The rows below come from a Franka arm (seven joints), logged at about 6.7 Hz.
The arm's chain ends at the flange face. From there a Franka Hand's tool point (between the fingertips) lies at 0.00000 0.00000 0.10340 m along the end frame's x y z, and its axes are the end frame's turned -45 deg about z.
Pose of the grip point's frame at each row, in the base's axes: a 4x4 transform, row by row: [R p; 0 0 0 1], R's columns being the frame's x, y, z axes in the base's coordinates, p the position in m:
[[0.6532 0.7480 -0.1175 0.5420], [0.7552 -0.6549 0.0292 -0.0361], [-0.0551 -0.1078 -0.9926 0.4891], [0 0 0 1]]
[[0.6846 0.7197 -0.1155 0.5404], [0.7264 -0.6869 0.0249 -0.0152], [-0.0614 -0.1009 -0.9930 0.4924], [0 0 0 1]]
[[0.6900 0.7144 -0.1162 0.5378], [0.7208 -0.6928 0.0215 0.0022], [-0.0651 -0.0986 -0.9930 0.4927], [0 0 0 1]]
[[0.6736 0.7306 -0.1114 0.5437], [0.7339 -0.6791 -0.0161 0.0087], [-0.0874 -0.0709 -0.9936 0.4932], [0 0 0 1]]
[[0.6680 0.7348 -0.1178 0.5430], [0.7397 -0.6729 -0.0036 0.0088], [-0.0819 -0.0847 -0.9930 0.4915], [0 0 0 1]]
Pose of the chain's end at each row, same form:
[[0.9908 0.0670 -0.1175 0.5541], [0.0709 -0.9971 0.0292 -0.0391], [-0.1152 -0.0373 -0.9926 0.5917], [0 0 0 1]]
[[0.9930 0.0248 -0.1155 0.5523], [0.0279 -0.9994 0.0249 -0.0178], [-0.1148 -0.0279 -0.9930 0.5951], [0 0 0 1]]
[[0.9931 0.0173 -0.1162 0.5498], [0.0198 -0.9996 0.0215 0.0000], [-0.1158 -0.0237 -0.9930 0.5954], [0 0 0 1]]
[[0.9929 0.0403 -0.1114 0.5552], [0.0387 -0.9991 -0.0161 0.0104], [-0.1119 0.0117 -0.9936 0.5959], [0 0 0 1]]
[[0.9919 0.0472 -0.1178 0.5552], [0.0472 -0.9989 -0.0036 0.0092], [-0.1178 -0.0020 -0.9930 0.5942], [0 0 0 1]]

